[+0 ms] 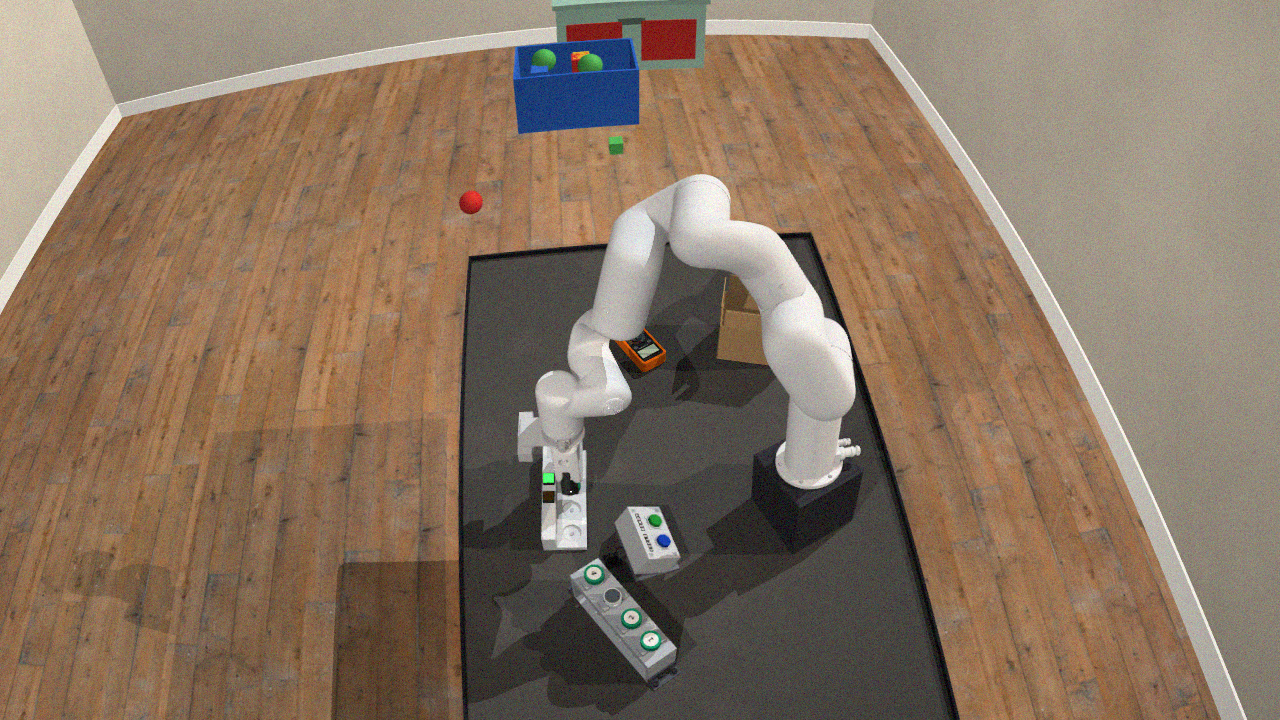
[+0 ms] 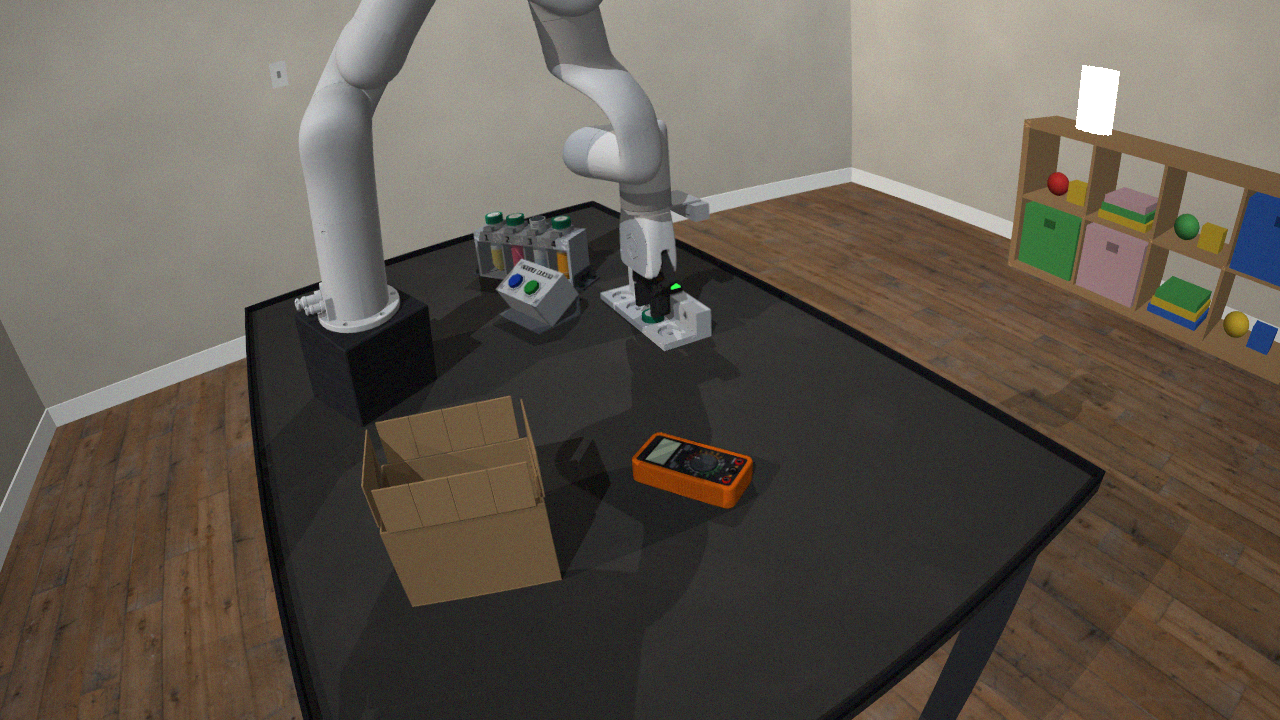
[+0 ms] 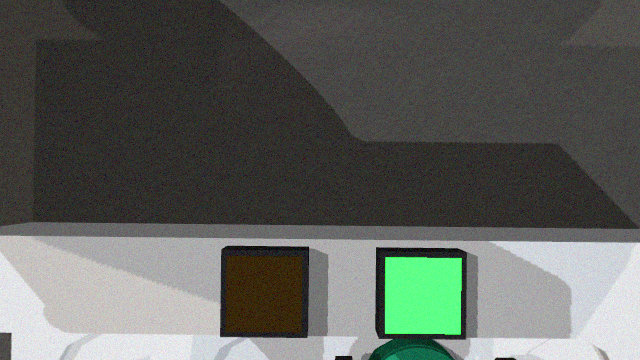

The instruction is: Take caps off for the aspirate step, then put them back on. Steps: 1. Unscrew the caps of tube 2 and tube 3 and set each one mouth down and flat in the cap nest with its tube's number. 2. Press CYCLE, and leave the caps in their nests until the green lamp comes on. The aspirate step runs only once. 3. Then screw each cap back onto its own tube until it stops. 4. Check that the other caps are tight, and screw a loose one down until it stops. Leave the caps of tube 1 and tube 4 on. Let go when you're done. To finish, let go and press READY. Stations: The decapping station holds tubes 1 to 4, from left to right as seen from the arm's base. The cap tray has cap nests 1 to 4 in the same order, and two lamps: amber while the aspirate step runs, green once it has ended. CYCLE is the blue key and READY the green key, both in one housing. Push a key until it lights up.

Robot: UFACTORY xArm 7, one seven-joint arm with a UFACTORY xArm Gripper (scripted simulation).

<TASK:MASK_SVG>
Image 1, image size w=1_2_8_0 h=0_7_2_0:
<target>cardboard box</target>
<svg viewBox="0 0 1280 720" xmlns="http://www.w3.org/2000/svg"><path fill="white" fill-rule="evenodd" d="M725 277L717 359L769 365L762 346L761 316L757 303L749 295L750 293L736 275L730 275L729 292L726 292Z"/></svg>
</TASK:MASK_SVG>
